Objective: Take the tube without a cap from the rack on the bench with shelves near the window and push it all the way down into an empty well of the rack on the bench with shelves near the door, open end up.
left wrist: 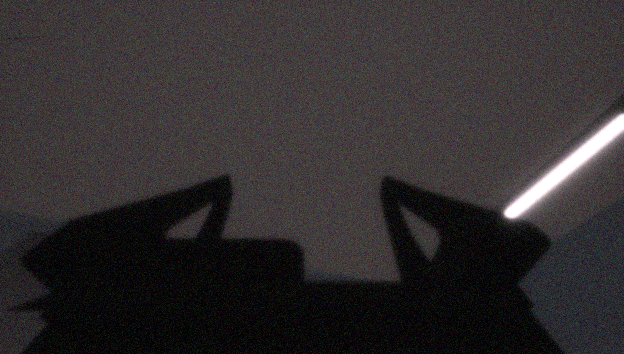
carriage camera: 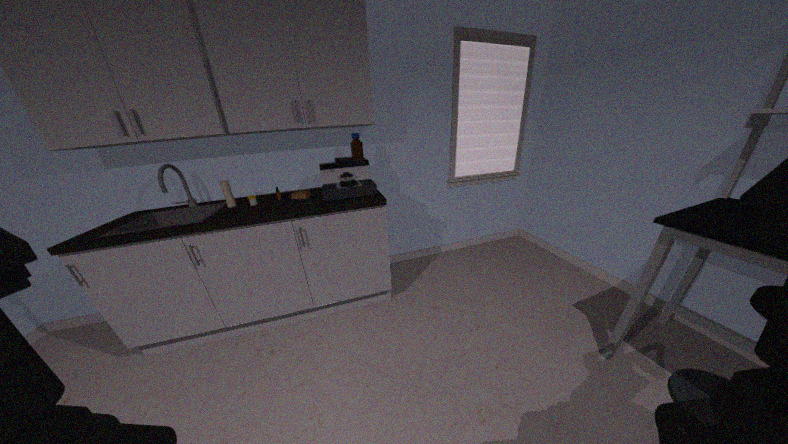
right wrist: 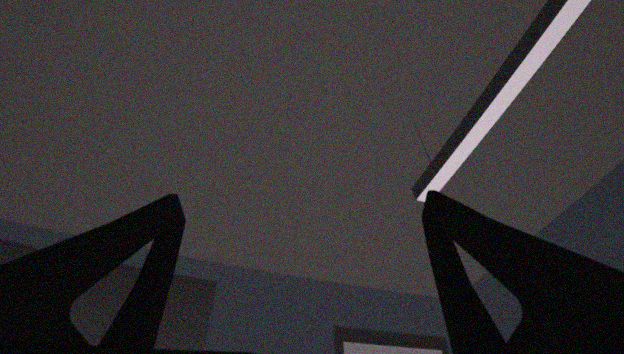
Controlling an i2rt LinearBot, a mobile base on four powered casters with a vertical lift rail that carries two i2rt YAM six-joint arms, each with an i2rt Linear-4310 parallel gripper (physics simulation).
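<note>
A bench with a black top (carriage camera: 716, 220) and pale legs stands at the right edge of the carriage view, to the right of the window (carriage camera: 490, 107); part of a shelf upright rises behind it. No rack or tube shows in the three views. My left gripper (left wrist: 306, 184) is open and empty, pointing up toward the ceiling. My right gripper (right wrist: 301, 205) is open and empty, also pointing toward the ceiling. In the carriage view, dark parts of the arms show at the lower left and lower right, with no fingertips clearly visible.
A sink counter (carriage camera: 352, 206) with white cupboards stands at the left, carrying a tap (carriage camera: 175, 170), small containers and a dark device with a brown bottle (carriage camera: 356, 147) on top. Wall cabinets (carriage camera: 292, 55) hang above. A ceiling lamp (left wrist: 565, 167) (right wrist: 500, 105) shows in both wrist views.
</note>
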